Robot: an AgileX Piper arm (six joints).
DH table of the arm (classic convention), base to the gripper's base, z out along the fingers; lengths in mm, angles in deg. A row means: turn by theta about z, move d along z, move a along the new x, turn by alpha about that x. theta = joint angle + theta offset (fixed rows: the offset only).
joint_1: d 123, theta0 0, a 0, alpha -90
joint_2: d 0, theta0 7.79, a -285, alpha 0
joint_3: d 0, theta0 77.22, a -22, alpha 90
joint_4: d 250.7, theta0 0, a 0, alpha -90
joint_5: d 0, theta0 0, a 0, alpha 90
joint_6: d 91, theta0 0, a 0, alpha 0
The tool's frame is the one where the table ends.
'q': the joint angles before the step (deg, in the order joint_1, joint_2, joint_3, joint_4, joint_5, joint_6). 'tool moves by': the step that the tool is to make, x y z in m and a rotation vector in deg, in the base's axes. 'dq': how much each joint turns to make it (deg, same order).
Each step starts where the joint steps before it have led.
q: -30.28, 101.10, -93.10, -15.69, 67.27, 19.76
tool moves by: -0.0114, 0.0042, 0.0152, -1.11, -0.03, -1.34
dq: -0.01, -2.46, 0.00, -1.21, 2.18, 0.84
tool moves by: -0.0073, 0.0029, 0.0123, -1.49, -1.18, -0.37
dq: 0.00, -1.94, 0.02, -0.81, 0.26, 0.32
